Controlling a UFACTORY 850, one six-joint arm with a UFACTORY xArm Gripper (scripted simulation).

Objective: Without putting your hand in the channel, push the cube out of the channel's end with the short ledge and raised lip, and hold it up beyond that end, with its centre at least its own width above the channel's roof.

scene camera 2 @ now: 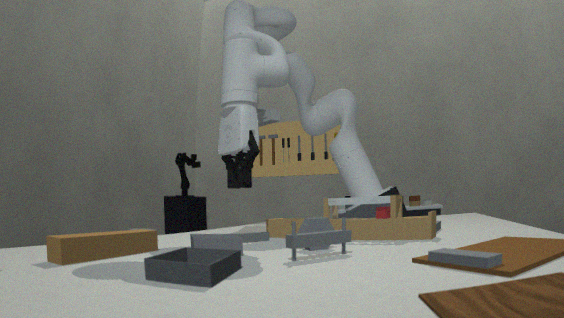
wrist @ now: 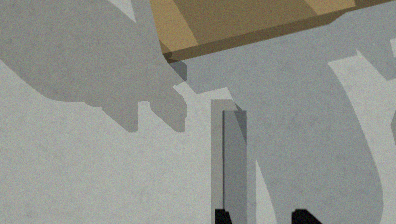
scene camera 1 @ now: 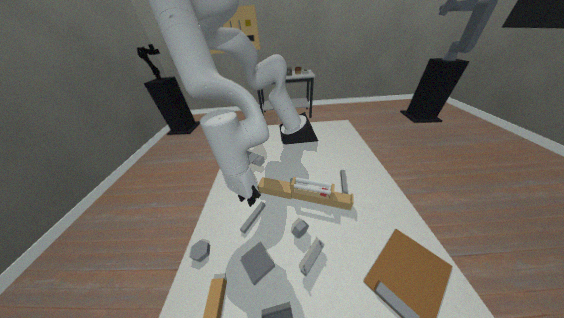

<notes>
In view: the gripper (scene camera 2: 239, 188), a grey tray (scene camera 2: 201, 272) and a long wooden block (scene camera 2: 67, 249).
The gripper shows as well in scene camera 1 (scene camera 1: 248, 201). The wrist view misses the grey tray: it is out of frame. The wrist view does not show the long wooden block: it is out of frame.
</notes>
